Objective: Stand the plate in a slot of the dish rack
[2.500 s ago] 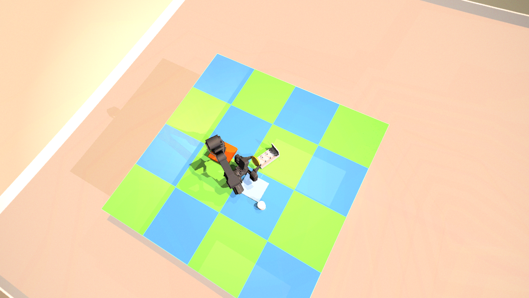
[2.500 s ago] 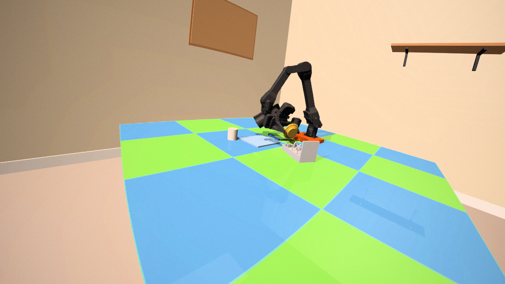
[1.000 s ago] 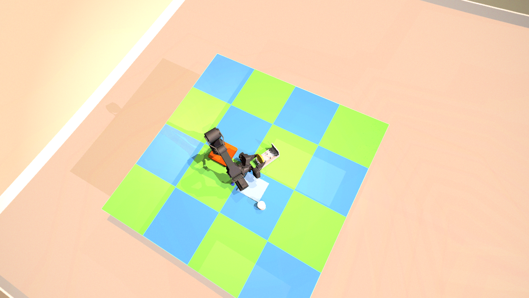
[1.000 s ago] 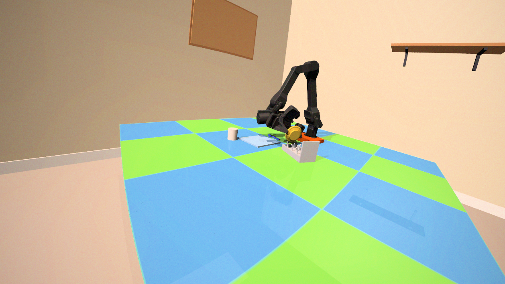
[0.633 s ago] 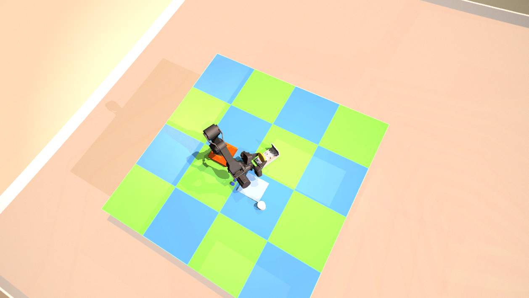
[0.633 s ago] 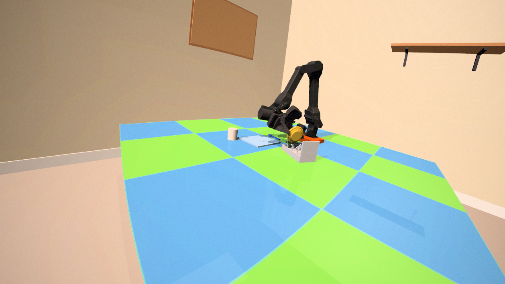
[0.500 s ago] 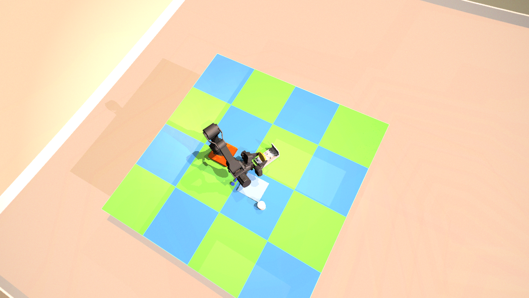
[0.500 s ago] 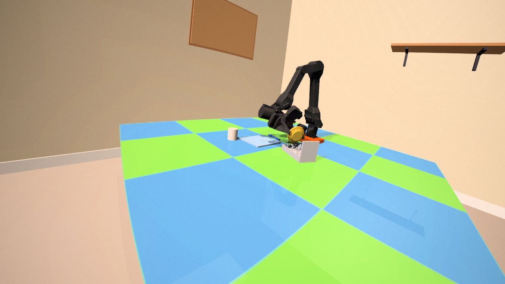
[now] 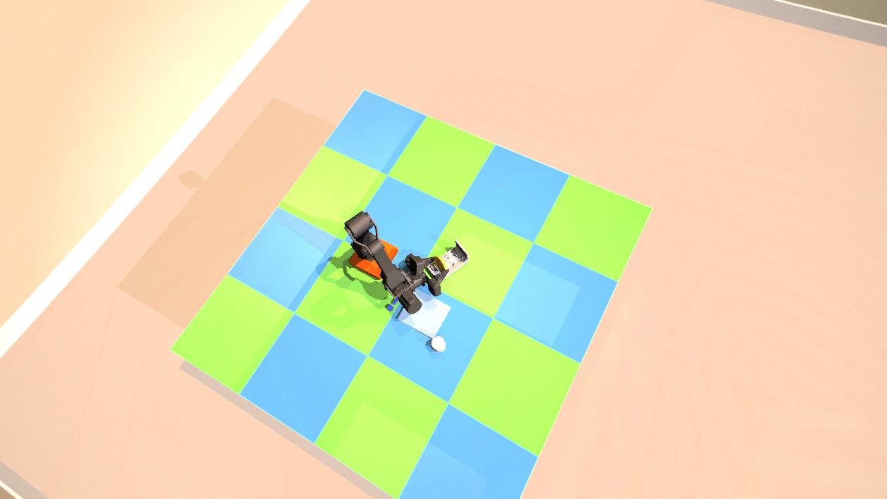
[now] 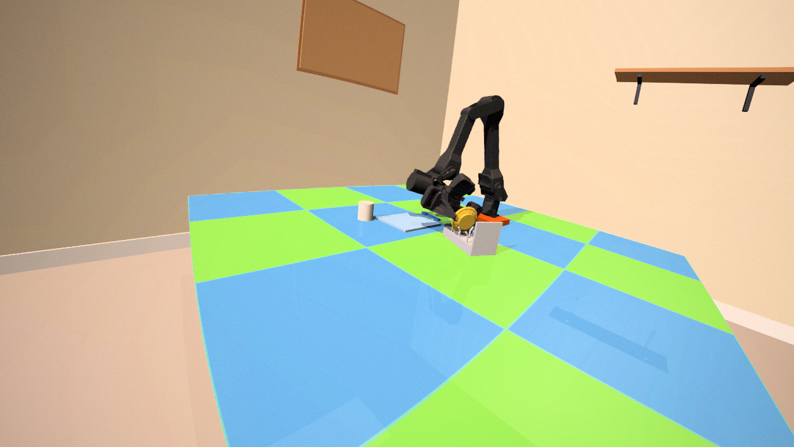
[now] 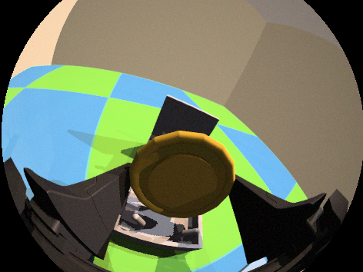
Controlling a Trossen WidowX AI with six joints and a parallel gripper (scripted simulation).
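Now: gripper tip 1 cm to the left of the yellow plate. The rest, counted from my gripper tip: blue spoon 13 cm behind, 18 cm to the right, 5 cm below; then grey dish rack 1 cm ahead, 2 cm to the left, 3 cm below; then white cup 8 cm ahead, 27 cm to the right, 3 cm below.
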